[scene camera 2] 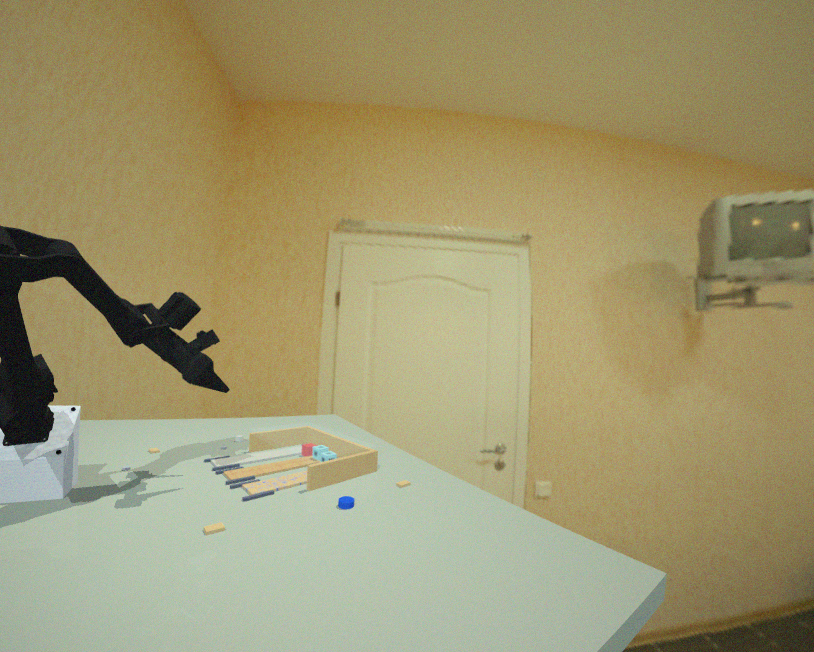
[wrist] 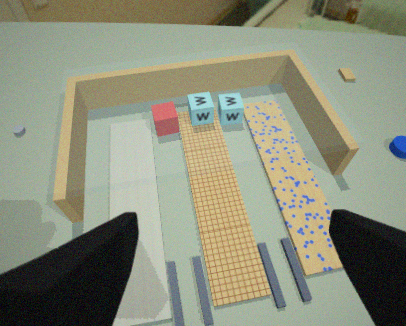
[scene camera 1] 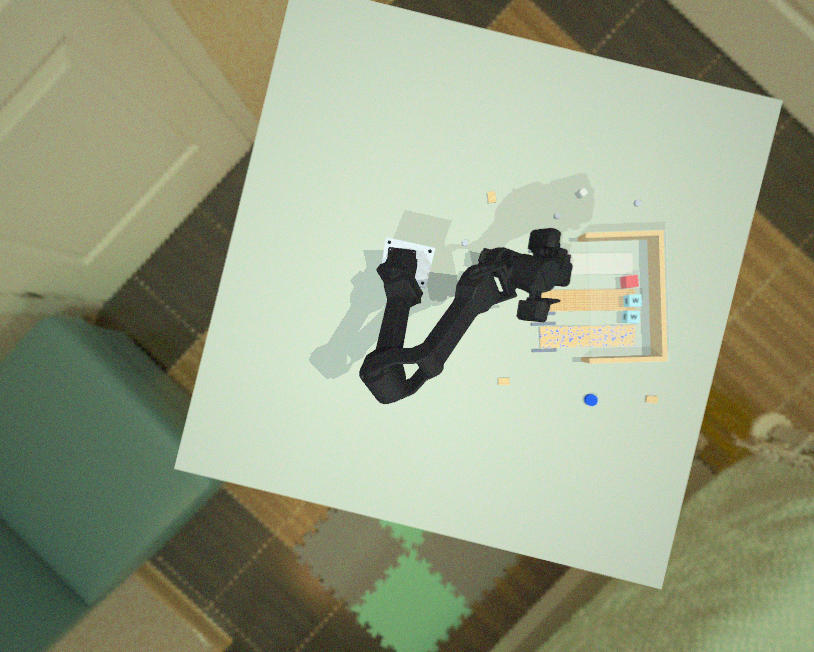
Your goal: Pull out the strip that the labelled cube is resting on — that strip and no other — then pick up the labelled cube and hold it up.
Path:
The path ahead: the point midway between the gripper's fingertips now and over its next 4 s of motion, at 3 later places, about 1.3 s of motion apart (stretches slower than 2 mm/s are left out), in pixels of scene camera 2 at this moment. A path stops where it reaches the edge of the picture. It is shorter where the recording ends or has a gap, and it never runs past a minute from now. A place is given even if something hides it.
The gripper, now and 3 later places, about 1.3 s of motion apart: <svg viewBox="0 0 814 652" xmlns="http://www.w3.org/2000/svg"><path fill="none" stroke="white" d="M226 389L240 442L240 469L241 472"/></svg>

